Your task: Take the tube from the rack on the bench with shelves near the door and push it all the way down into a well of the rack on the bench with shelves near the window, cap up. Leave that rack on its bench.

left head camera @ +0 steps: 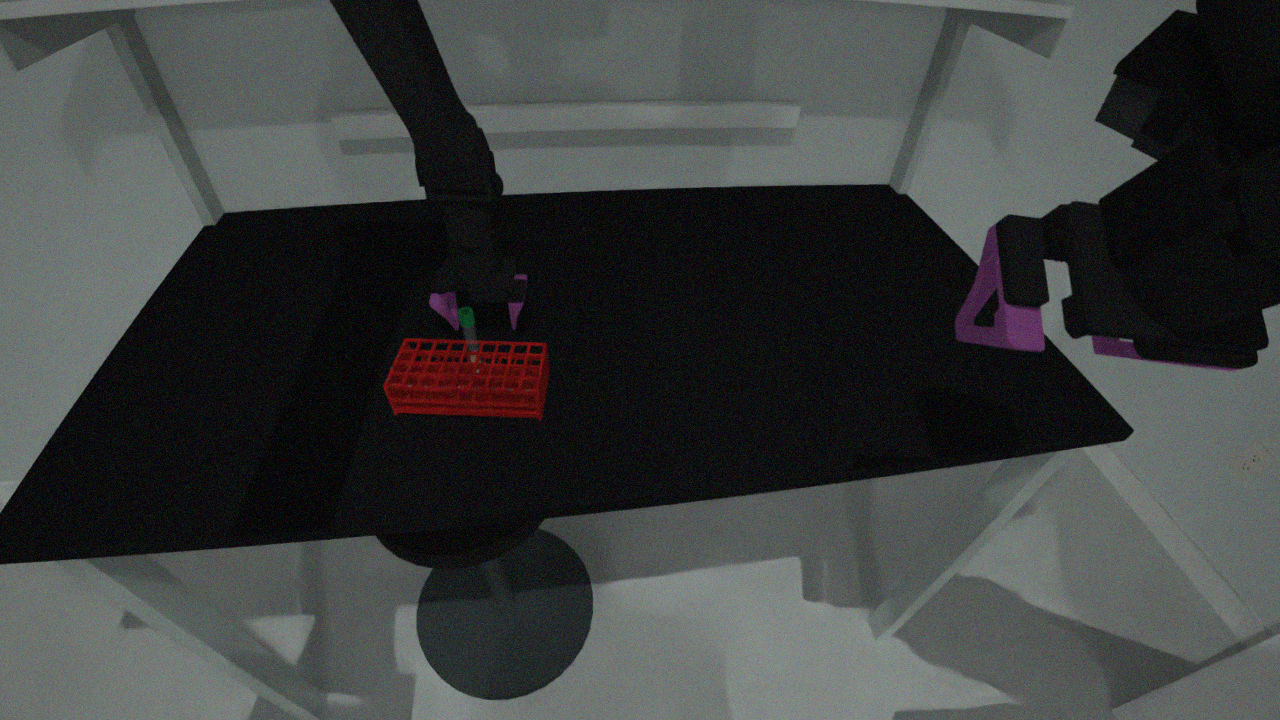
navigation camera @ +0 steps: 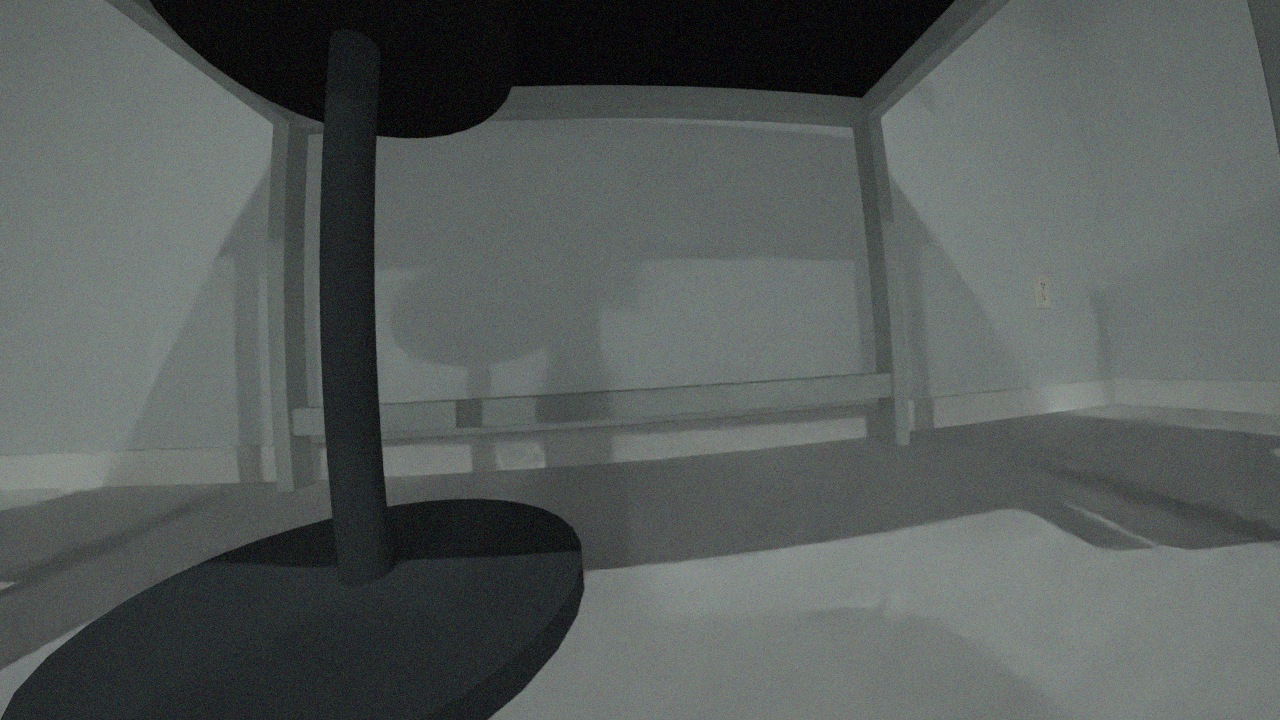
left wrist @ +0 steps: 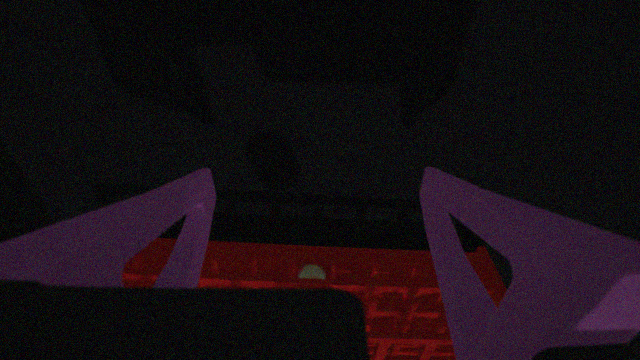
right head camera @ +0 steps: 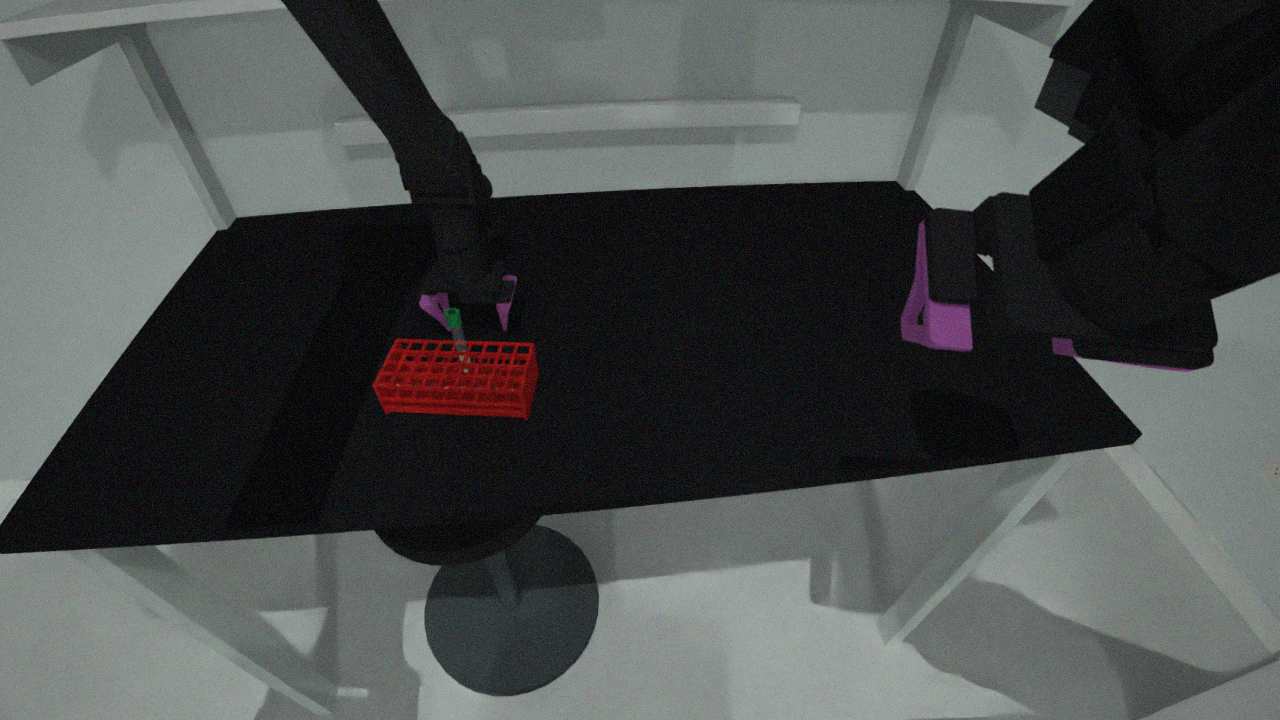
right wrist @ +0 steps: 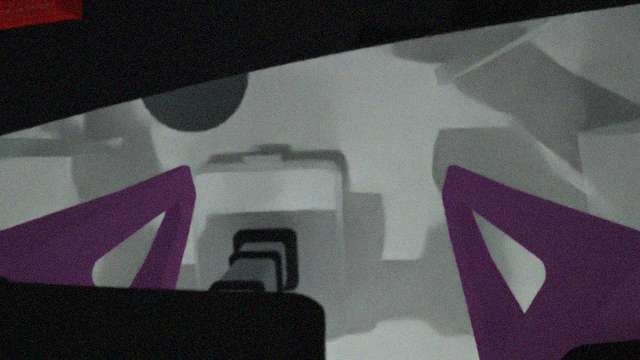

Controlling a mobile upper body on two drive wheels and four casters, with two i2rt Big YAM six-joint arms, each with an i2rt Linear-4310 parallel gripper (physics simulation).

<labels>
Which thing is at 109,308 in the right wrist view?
My right gripper.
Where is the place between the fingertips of my left gripper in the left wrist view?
317,181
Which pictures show my left gripper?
The left head camera view, the left wrist view and the right head camera view only.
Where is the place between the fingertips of my right gripper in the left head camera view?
1027,337
</labels>
